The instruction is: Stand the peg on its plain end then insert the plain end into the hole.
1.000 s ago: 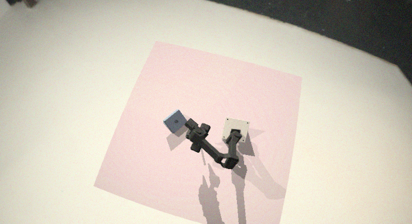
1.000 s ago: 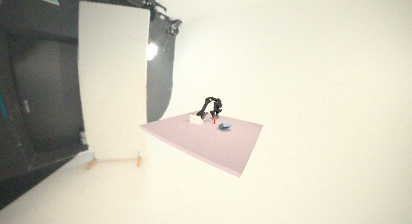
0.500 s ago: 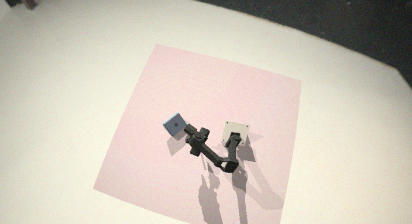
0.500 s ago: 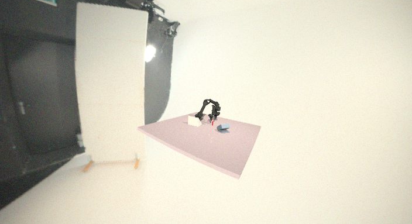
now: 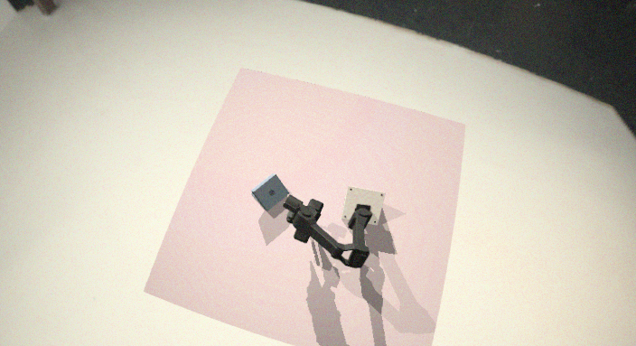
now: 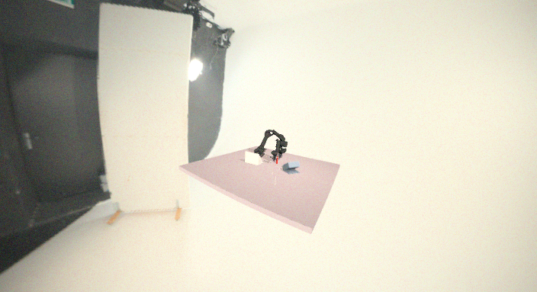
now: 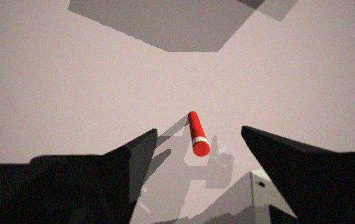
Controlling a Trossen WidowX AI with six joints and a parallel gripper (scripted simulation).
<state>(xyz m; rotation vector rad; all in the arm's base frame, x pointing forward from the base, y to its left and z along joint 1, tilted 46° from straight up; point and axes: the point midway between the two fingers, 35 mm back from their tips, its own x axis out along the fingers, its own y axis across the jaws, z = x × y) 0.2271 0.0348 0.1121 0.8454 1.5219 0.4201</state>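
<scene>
The red peg lies right at my gripper tip. Round my gripper tip: panel: 20 cm ahead, 13 cm to the right.
</scene>
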